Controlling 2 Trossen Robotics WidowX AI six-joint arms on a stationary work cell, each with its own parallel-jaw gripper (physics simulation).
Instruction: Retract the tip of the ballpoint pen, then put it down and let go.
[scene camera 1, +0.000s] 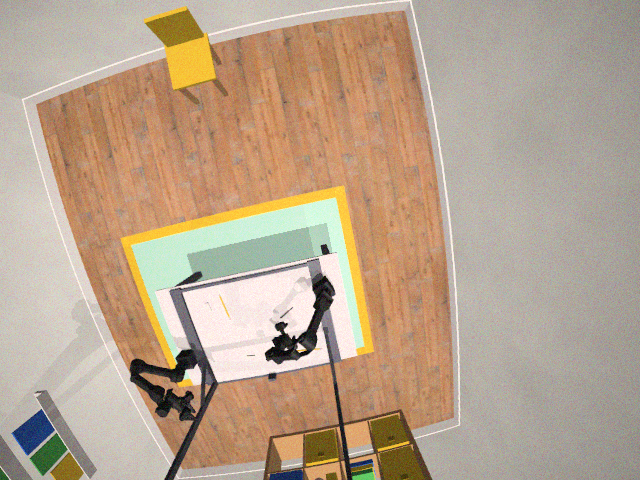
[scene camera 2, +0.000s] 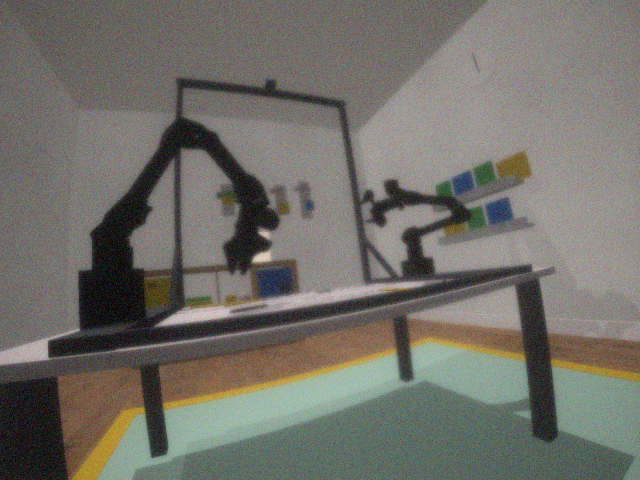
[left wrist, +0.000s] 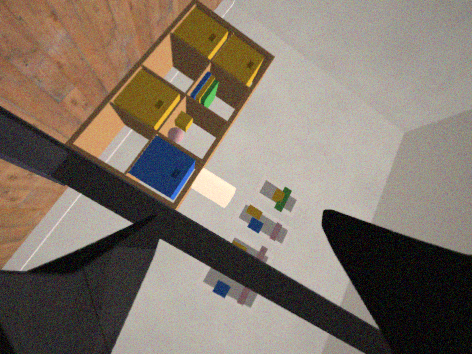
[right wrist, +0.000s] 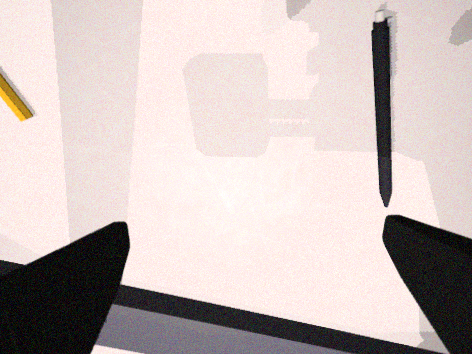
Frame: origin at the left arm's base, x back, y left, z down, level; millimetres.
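Seen in the pictures: left gripper, fingertip midpoint: (scene camera 1: 195, 416) (scene camera 2: 360, 213) (left wrist: 242, 220); right gripper, fingertip midpoint: (scene camera 1: 290, 329) (scene camera 2: 236, 275) (right wrist: 257, 230); left arm's base, origin of the base link: (scene camera 1: 184, 363); right arm's base, origin of the base link: (scene camera 1: 324, 292).
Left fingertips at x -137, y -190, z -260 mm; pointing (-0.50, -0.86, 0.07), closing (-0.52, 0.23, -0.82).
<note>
Offsets run from my left fingertips to a thing's top centre. "spot": to the spot under its first point. Level surfaces: height alone.
The black ballpoint pen @(dx -607, dy +396, dz +338 mm) (scene camera 1: 286, 312) (scene camera 2: 248, 308) (right wrist: 382, 100) lies on the white table top @(dz +348 mm) (scene camera 1: 242, 330). In the right wrist view it is upright in the picture at the right, its pale button at the top and its pointed end near the right-hand fingertip; whether the writing tip sticks out is too small to tell. My right gripper (scene camera 2: 237, 269) (right wrist: 257, 230) is open and empty, above the table and apart from the pen. My left gripper (scene camera 1: 191, 406) (scene camera 2: 368, 208) (left wrist: 242, 220) is open and empty, raised beyond the table's lower-left side in scene camera 1.
A yellow stick @(dx -220, dy +511, dz +339 mm) (scene camera 1: 224, 306) lies at the table's left; the end of a yellow stick @(spot: dx -654, dy +186, dz +343 mm) (right wrist: 16, 99) shows at the right wrist view's left. A small dark stick @(dx -291, dy +114, dz +335 mm) (scene camera 1: 250, 355) lies near the lower edge. Frame posts (scene camera 2: 178, 206) (scene camera 2: 354, 191) rise beside the arms.
</note>
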